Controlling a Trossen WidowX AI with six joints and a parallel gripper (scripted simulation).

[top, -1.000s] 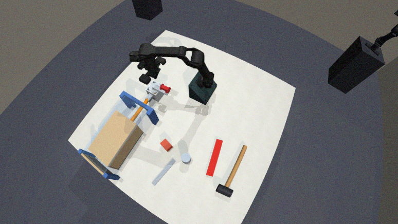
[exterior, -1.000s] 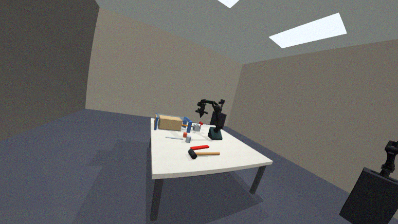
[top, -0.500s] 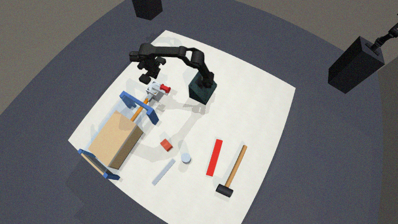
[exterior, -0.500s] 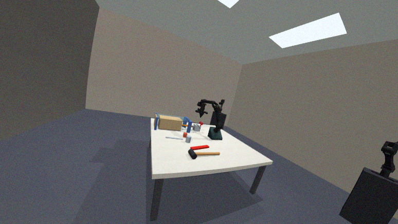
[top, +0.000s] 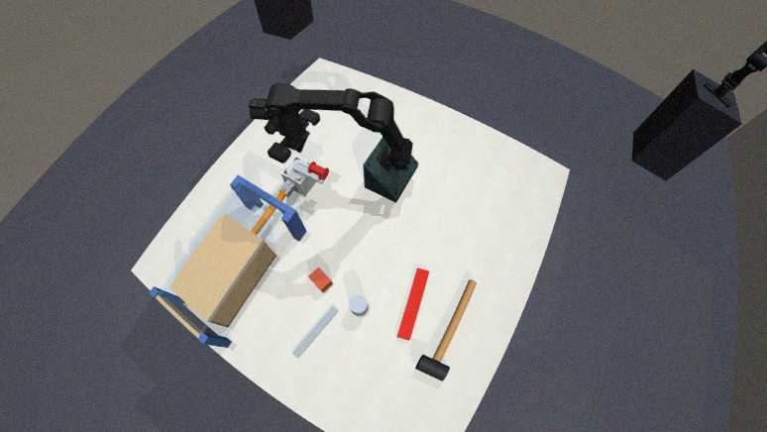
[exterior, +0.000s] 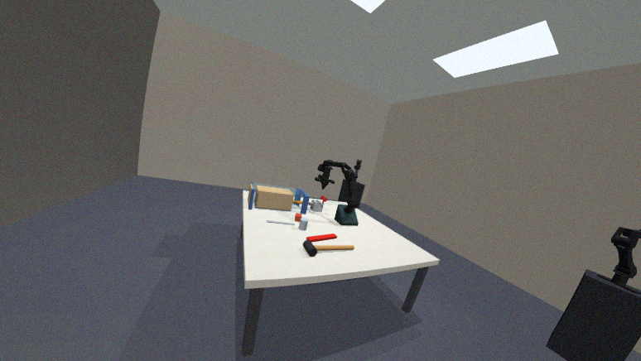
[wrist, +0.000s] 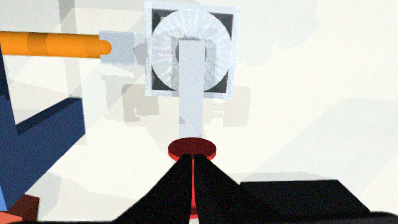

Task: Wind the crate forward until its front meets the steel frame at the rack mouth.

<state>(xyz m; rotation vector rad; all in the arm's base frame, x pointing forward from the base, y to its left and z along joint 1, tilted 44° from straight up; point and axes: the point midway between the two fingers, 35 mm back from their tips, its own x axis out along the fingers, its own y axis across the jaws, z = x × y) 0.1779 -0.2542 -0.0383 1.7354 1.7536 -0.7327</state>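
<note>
The red knob lies 90 mm below my gripper tip and 60 mm to the left of it. Also, from my gripper tip: grey winch 190 mm below, 50 mm to the right, 20 mm behind; then blue frame post 160 mm ahead, 110 mm below, 50 mm to the right; then winch handle 120 mm below, 20 mm to the left.
</note>
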